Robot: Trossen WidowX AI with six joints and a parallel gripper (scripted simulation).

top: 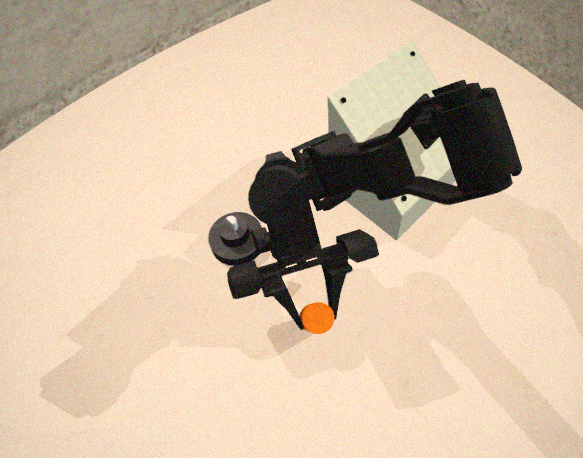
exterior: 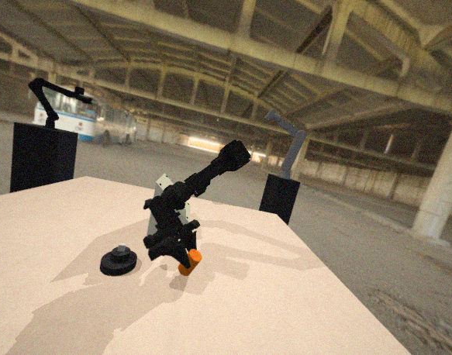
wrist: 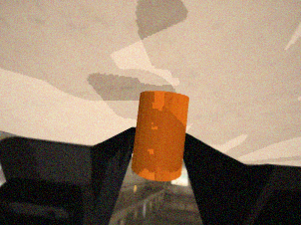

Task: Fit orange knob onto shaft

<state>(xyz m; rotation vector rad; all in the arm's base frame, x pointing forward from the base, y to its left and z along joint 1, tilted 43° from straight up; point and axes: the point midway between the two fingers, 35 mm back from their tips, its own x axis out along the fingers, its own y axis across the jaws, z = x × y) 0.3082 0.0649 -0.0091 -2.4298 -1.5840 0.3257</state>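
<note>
The orange knob lies 10 mm above my gripper tip. Round my gripper tip: dark round pedestal (190 mm to the right, 30 mm behind).
</note>
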